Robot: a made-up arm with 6 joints.
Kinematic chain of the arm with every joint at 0, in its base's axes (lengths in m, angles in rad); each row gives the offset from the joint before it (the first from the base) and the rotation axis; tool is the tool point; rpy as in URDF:
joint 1: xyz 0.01 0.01 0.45 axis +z
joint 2: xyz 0 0.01 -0.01 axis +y
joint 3: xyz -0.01 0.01 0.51 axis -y
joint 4: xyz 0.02 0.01 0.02 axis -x
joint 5: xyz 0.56 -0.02 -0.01 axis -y
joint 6: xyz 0 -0.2 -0.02 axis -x
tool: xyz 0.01 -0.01 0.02 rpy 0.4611 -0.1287 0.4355
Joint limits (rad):
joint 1: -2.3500..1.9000
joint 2: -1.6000..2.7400
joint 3: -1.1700..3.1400
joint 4: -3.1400..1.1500
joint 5: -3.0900..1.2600
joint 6: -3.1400..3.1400
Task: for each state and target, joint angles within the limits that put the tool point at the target. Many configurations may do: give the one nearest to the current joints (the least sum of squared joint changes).
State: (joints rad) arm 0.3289 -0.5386 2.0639 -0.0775 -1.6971 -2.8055
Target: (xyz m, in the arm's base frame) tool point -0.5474 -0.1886 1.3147
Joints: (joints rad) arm 0.0320 -0.4274 1.8980 -0.1789 -1.6679 -2.8147
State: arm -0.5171 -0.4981 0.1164 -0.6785 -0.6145 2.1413
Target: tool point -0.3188 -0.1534 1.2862
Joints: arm 0.0582 -0.9873 0.5597 -0.3521 -0.6127 2.1150
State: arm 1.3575 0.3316 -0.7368 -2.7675 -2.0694 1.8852
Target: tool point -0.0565 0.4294 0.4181
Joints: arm 1.1968 0.2895 -0.7699 -2.7234 -2.0743 1.8924
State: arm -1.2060 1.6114 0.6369 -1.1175 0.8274 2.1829
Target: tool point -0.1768 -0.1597 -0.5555
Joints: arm -1.9479 2.4535 0.9071 -0.6941 0.8988 2.2230
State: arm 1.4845 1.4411 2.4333 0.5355 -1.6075 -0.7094
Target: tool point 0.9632 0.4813 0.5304
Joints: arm 0.6515 1.7840 1.9764 0.3392 -1.5790 -0.6793
